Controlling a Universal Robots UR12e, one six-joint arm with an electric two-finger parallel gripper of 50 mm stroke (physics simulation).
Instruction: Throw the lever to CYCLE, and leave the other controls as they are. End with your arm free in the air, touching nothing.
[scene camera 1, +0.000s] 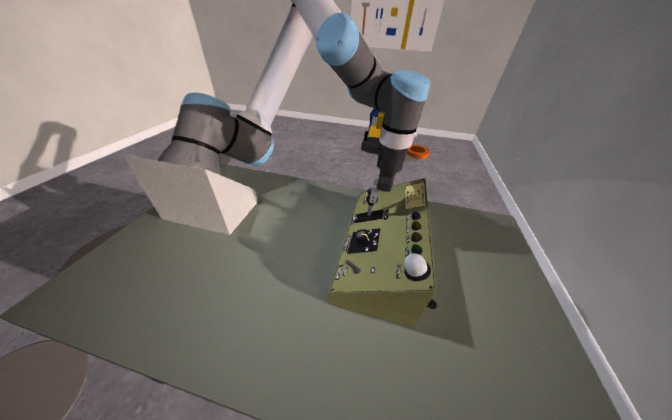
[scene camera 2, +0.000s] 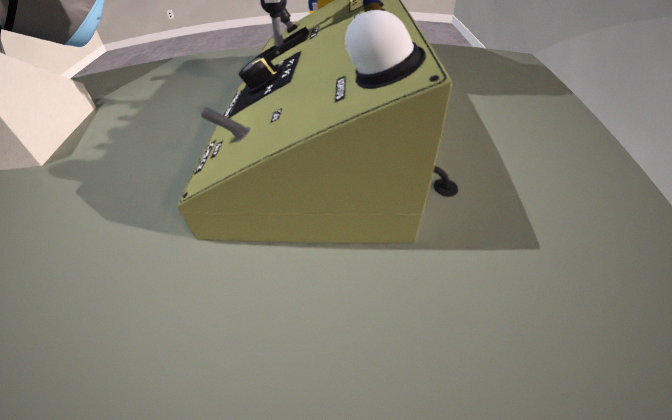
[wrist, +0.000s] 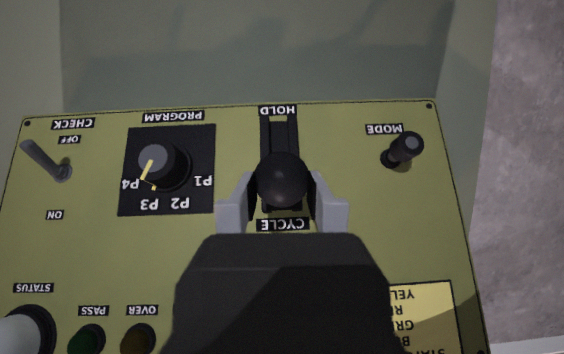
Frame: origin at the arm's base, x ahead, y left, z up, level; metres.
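Seen in the pictures: gripper, fingertip midpoint: (scene camera 1: 373, 198) (wrist: 281, 185); arm's base at its link origin: (scene camera 1: 190, 171).
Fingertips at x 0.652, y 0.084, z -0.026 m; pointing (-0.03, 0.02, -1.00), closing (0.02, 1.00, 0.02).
Pixels of each thing's top centre, then the offset from my fingertips to it. "pt": a spot on its surface instead.
- lever's round black knob at its top centre: (wrist: 282, 186) dx -0.004, dy +0.000, dz +0.017 m
- CYCLE label at a spot on its surface: (wrist: 282, 224) pt dx +0.055, dy +0.001, dz -0.058 m
- lever's grey shaft at its top centre: (scene camera 2: 274, 9) (scene camera 1: 371, 202) dx -0.004, dy +0.000, dz -0.017 m
- PROGRAM dial at its top centre: (wrist: 148, 167) (scene camera 2: 255, 56) (scene camera 1: 363, 232) dx -0.009, dy -0.120, dz -0.049 m
- CHECK toggle at its top centre: (scene camera 2: 217, 106) (wrist: 25, 162) (scene camera 1: 352, 261) dx -0.017, dy -0.240, dz -0.051 m
- MODE stick at its top centre: (wrist: 413, 158) (scene camera 2: 286, 8) dx -0.010, dy +0.120, dz -0.043 m
- white dome at a spot on its surface: (scene camera 2: 378, 42) (scene camera 1: 415, 270) pt dx +0.136, dy -0.272, dz +0.017 m
The lever's round black knob (scene camera 1: 372, 199) (scene camera 2: 274, 5) (wrist: 281, 179) stands over the CYCLE end of its slot, close to the CYCLE label (wrist: 282, 224); the HOLD end of the slot shows uncovered in the wrist view. The lever's grey shaft (scene camera 1: 370, 210) (scene camera 2: 277, 36) runs down into the slot. My gripper (scene camera 1: 373, 195) (wrist: 281, 185) is shut on the knob, one finger on each side. The lever's foot is hidden under the knob in the wrist view. The green sloped control panel (scene camera 1: 390, 275) (scene camera 2: 310, 175) (wrist: 150, 250) stands on the table.
The PROGRAM dial (scene camera 1: 361, 236) (scene camera 2: 257, 72) (wrist: 154, 159) points near P4. The CHECK toggle (scene camera 1: 353, 266) (scene camera 2: 225, 123) (wrist: 45, 159) leans towards OFF. The MODE stick (wrist: 411, 144) stands beside the lever. A white dome (scene camera 1: 415, 266) (scene camera 2: 378, 42) and several coloured lamps line the panel's far side.
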